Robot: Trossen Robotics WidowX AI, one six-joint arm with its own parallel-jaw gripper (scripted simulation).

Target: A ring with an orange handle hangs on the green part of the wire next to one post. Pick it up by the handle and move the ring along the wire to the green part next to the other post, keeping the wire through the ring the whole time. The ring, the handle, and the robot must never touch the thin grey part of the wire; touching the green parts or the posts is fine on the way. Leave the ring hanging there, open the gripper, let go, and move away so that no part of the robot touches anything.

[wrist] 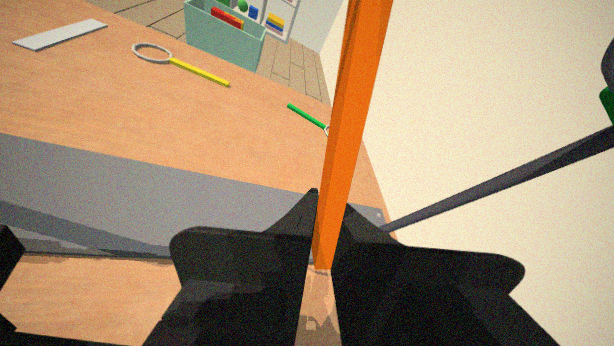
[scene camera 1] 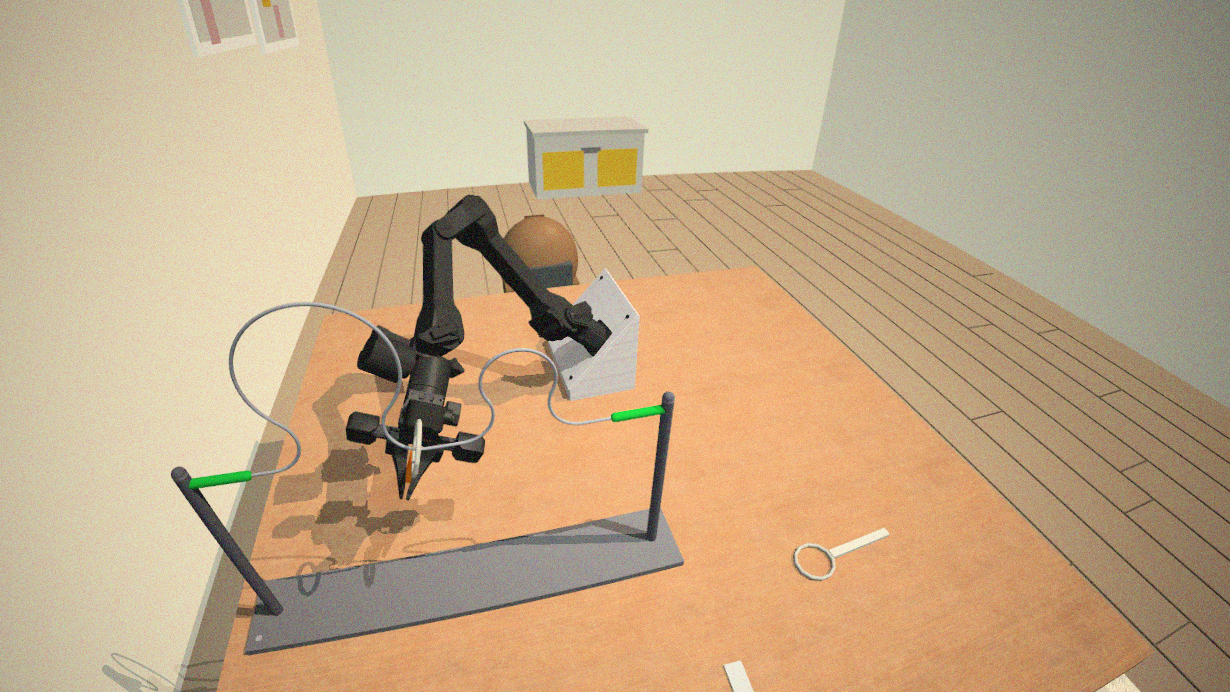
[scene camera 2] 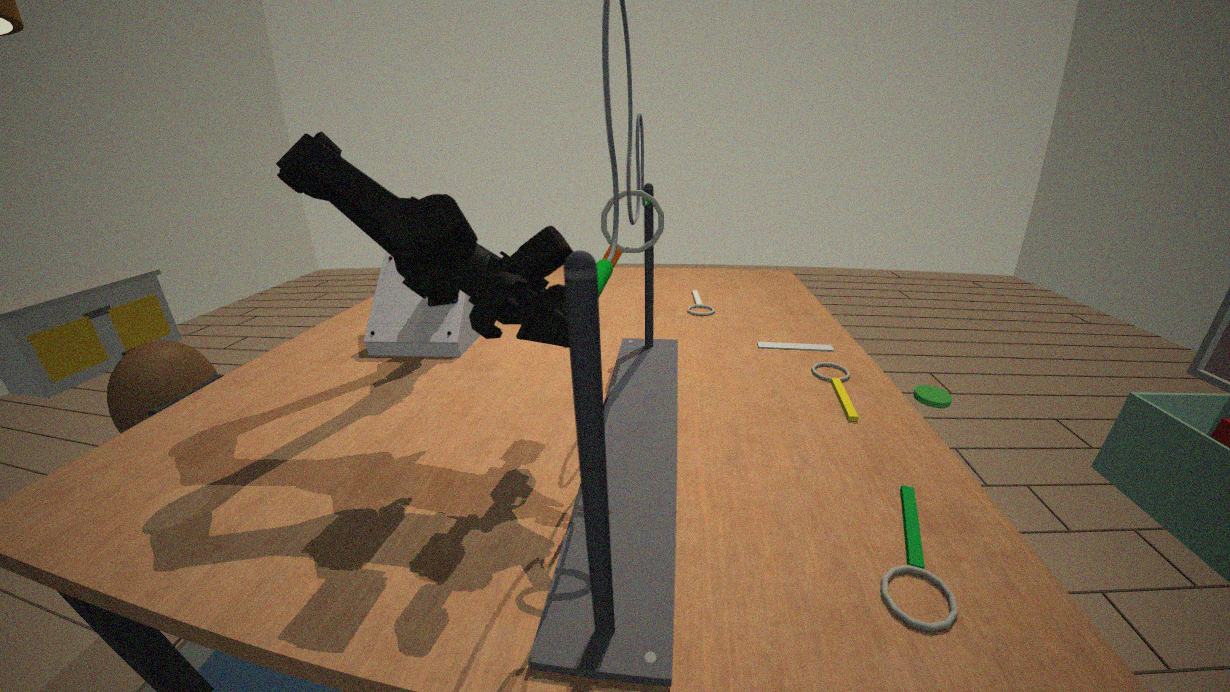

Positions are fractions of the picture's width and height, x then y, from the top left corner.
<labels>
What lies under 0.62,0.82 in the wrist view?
The gripper.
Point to a green-handled ring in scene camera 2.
0.74,0.81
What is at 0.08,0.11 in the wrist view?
A white strip.
</labels>
